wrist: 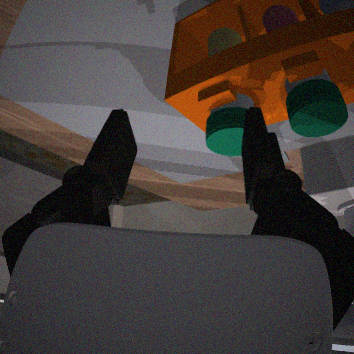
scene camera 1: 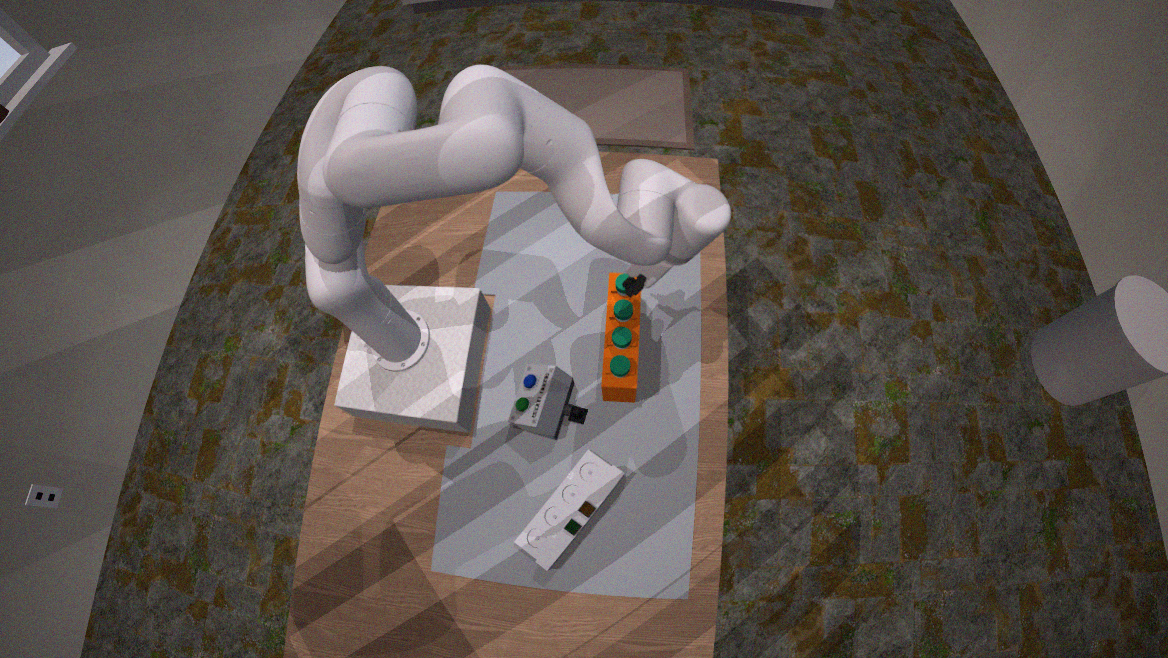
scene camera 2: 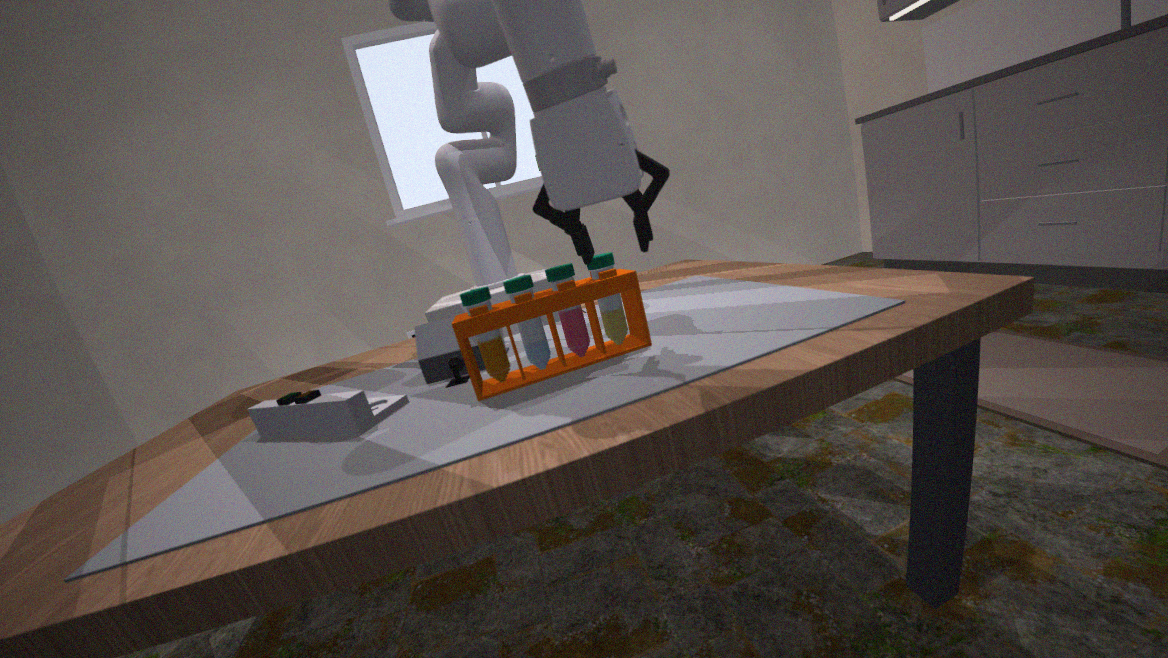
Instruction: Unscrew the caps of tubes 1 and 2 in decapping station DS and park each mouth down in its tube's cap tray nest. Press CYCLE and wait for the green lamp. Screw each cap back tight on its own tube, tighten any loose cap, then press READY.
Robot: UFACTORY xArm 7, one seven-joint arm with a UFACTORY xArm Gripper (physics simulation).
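Places are measured from the arm's base along level axes (x left, y back, z up), in millimetres.
Pixels of known places: gripper, fingertip midpoint: [wrist: 186,127] [scene camera 1: 639,275] [scene camera 2: 617,253]; arm's base at its link origin: [scene camera 1: 400,341] [scene camera 2: 498,285].
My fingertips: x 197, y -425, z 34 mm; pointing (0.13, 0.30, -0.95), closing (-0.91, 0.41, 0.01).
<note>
For each thing: its top centre in the pictures, then the offset to it from my fingertips. "*": a spot on its surface instead.
- end cap at its top centre: [wrist: 234,143] [scene camera 2: 598,255] [scene camera 1: 624,281] dz +1, dx -19, dy +24 mm
- neighbouring cap at its top centre: [wrist: 319,120] [scene camera 2: 558,266] [scene camera 1: 623,308] dz +1, dx -70, dy +18 mm
- white tray at its top centre: [scene camera 2: 315,385] [scene camera 1: 566,508] dz -67, dx -424, dy +47 mm
- grey box at its top centre: [scene camera 2: 453,314] [scene camera 1: 536,393] dz -36, dx -240, dy +137 mm
- blue button at its top centre: [scene camera 1: 529,379] dz -46, dx -216, dy +158 mm
- green button at its top centre: [scene camera 1: 522,403] dz -46, dx -261, dy +161 mm
- black part at a spot on its surface: [scene camera 1: 577,414] * dz -99, dx -249, dy +69 mm
An orange rack [scene camera 1: 618,393] [scene camera 2: 644,310] [wrist: 189,106] holds several upright tubes with green caps. The end cap [scene camera 1: 621,281] [scene camera 2: 600,261] [wrist: 224,137] is on the tube with yellow liquid. The neighbouring cap [scene camera 1: 622,309] [scene camera 2: 560,273] [wrist: 317,110] is on the pink one. My gripper [scene camera 1: 634,284] [scene camera 2: 617,252] [wrist: 186,127] is open and empty, tilted above the yellow tube's end of the rack. In the wrist view its right finger overlaps the end cap. A white tray [scene camera 1: 602,483] [scene camera 2: 310,420] shows ring-marked nests without caps. Tube numbers are not readable.
A grey box [scene camera 1: 557,400] [scene camera 2: 435,353] with a blue button [scene camera 1: 529,380] and a green button [scene camera 1: 521,404] stands between the rack and the robot's white base [scene camera 1: 416,392]. A black part [scene camera 1: 577,414] sticks out from it. The white tray carries brown and dark green squares.
</note>
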